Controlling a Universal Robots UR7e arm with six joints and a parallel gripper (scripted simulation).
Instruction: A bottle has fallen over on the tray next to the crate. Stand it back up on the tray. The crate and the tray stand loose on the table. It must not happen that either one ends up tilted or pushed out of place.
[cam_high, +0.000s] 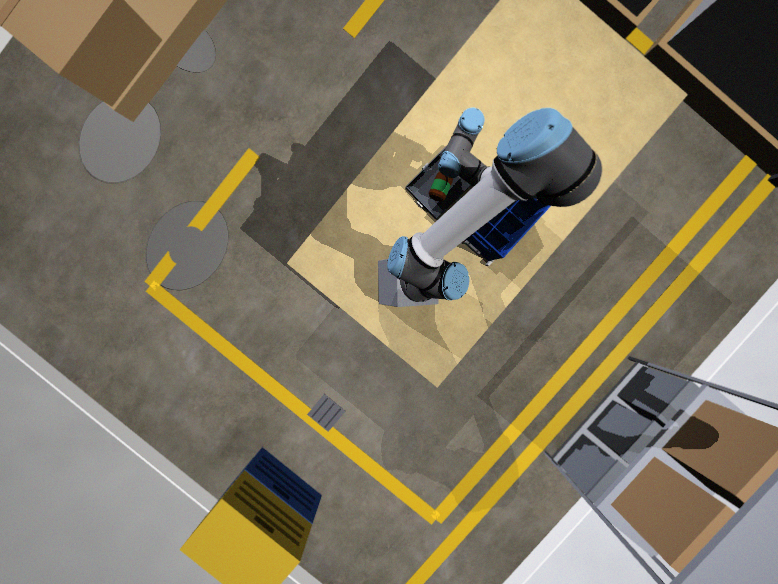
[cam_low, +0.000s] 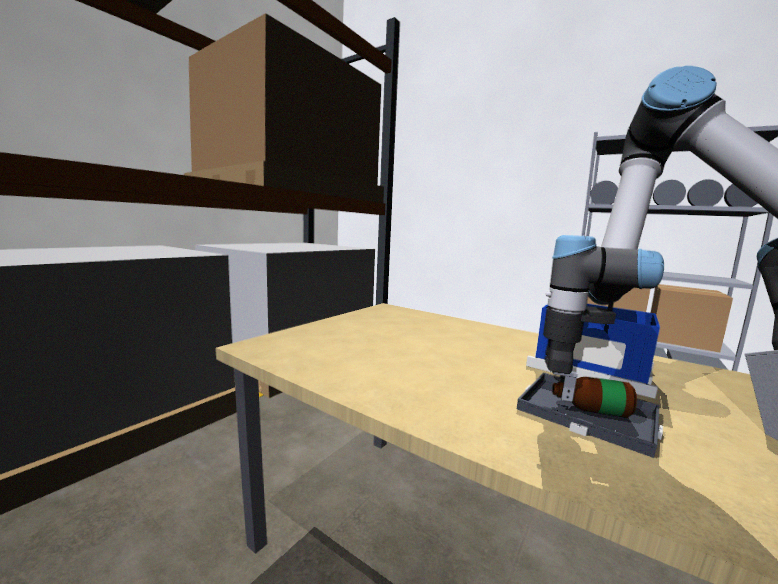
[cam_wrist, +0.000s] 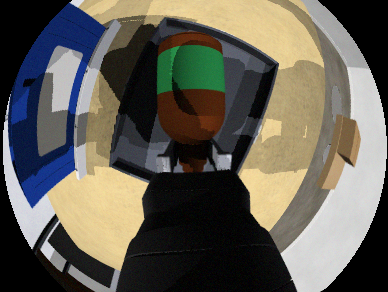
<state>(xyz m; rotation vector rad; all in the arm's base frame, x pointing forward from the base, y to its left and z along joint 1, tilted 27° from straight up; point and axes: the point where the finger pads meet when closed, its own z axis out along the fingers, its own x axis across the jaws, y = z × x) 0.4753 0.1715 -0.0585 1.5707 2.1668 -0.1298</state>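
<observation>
My gripper is now 5 cm past the bottle, 1 cm to the left of it and 1 cm above it. The rest, counted from my hand: dark grey tray: 5 cm behind, 1 cm to the right, 3 cm below; blue crate: 4 cm behind, 30 cm to the right, 4 cm above.
</observation>
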